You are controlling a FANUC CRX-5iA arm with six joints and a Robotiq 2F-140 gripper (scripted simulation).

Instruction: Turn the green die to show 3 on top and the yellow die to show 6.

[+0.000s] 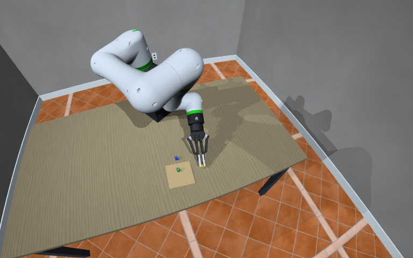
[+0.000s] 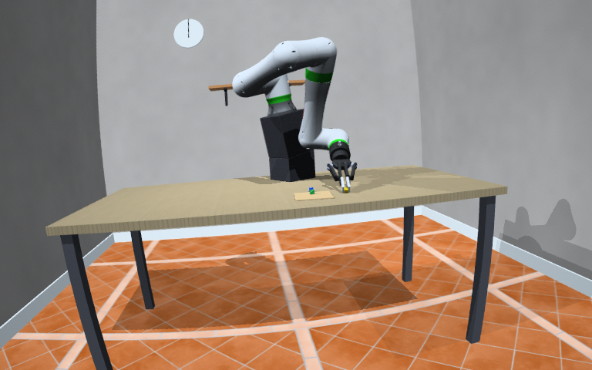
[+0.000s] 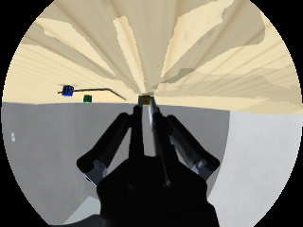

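Right now my hand is 10 mm short of the green die, 130 mm to the left of it and 20 mm above it. The rest, counted from my hand: tan mat (40 mm ahead, 130 mm to the right, 30 mm below); blue die (60 mm behind, 130 mm to the right, 20 mm below); yellow die (20 mm ahead, 20 mm below).
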